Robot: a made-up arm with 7 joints.
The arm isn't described. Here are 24 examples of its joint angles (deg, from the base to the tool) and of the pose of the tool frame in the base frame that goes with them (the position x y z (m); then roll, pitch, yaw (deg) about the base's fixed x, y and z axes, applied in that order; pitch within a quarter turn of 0, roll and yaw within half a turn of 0).
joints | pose
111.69 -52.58 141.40 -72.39 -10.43 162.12 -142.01 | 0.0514 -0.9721 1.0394 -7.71 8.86 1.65
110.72 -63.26 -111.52 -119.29 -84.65 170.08 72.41 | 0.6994 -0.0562 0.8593 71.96 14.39 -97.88
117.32 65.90 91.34 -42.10 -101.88 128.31 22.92 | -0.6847 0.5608 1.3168 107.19 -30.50 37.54
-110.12 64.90 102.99 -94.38 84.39 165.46 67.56 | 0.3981 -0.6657 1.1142 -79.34 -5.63 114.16
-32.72 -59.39 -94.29 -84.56 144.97 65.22 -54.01 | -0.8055 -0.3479 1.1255 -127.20 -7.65 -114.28
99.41 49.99 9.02 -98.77 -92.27 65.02 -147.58 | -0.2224 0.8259 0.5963 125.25 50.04 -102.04
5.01 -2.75 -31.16 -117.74 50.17 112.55 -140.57 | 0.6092 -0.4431 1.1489 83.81 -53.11 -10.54
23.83 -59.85 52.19 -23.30 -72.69 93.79 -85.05 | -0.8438 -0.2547 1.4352 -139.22 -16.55 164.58
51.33 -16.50 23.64 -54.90 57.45 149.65 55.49 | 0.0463 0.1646 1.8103 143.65 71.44 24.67
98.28 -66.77 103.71 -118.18 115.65 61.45 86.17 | -0.6048 -0.3890 0.7944 -35.60 -32.49 46.94
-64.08 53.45 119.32 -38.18 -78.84 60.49 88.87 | 0.5466 -0.4926 1.5684 37.85 -5.37 -172.00
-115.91 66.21 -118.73 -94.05 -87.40 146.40 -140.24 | -0.8278 -0.0952 1.2671 -165.97 57.42 75.79
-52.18 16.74 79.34 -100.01 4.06 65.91 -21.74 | 0.6893 0.1493 1.2366 23.38 17.87 -17.86
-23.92 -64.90 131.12 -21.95 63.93 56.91 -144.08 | -0.8543 0.5189 1.1213 68.92 -30.95 -156.21
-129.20 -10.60 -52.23 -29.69 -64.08 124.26 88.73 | -0.1623 0.0680 1.8667 122.21 55.60 17.38
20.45 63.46 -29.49 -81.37 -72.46 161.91 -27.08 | 0.9071 0.0746 0.6751 -21.21 -21.52 58.30
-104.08 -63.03 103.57 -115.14 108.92 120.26 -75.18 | 0.6543 0.0459 0.8588 75.73 -20.69 -62.09
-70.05 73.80 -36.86 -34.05 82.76 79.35 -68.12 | 0.0834 -1.0621 0.8648 80.76 6.72 -101.45
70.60 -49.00 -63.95 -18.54 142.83 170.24 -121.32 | 0.0670 -0.6993 1.4832 -115.97 56.05 -57.07
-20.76 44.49 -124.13 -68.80 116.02 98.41 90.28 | 0.0516 -0.5758 1.6581 -8.06 45.03 87.65
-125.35 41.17 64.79 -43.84 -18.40 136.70 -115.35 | -0.2606 -0.7946 1.5383 -53.78 -69.91 30.56
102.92 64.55 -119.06 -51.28 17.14 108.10 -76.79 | 0.2041 0.8014 1.5158 -63.81 -37.32 94.82
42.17 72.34 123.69 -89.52 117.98 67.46 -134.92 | -0.0983 0.6720 1.4265 -92.55 -2.89 90.79
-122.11 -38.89 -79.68 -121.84 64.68 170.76 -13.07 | -0.4822 0.4686 1.0543 55.82 50.47 23.41
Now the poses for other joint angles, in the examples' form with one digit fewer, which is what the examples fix.
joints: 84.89 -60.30 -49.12 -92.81 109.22 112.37 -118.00
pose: 0.593 -0.233 1.432 -145.9 2.1 -34.1
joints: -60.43 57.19 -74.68 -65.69 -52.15 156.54 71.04
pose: -0.034 -0.963 1.116 160.2 -41.5 87.0
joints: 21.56 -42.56 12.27 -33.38 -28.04 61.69 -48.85
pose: -0.417 -0.183 1.774 138.2 -70.0 -106.0
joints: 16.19 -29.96 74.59 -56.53 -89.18 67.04 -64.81
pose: -0.448 0.331 1.692 -94.8 -42.5 117.1
